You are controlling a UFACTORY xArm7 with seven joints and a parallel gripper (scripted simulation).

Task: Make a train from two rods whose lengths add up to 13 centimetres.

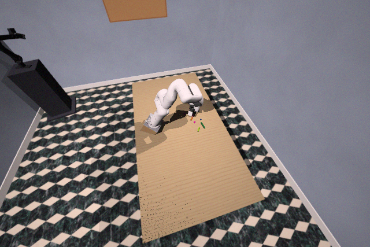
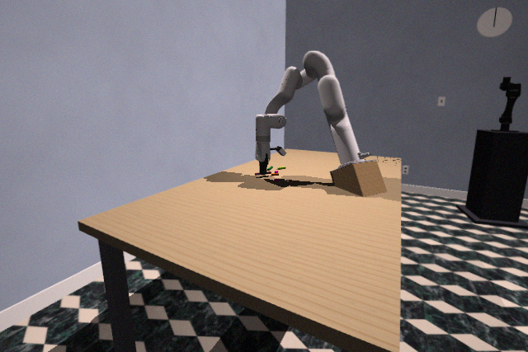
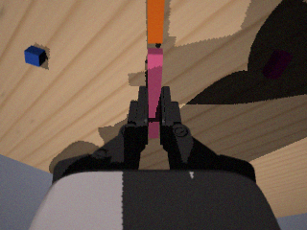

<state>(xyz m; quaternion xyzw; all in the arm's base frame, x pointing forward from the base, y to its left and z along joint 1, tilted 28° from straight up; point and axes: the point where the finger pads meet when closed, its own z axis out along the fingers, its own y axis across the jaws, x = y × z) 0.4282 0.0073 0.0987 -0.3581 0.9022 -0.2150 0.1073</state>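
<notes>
Now: the orange rod 50 mm behind my hand, 40 mm to the right of it and 30 mm below it. From my hand the other things lie so: blue rod 90 mm to the right, 30 mm below, 30 mm ahead; then pink rod 20 mm below; then green rod 170 mm to the right, 30 mm below, 10 mm ahead.
</notes>
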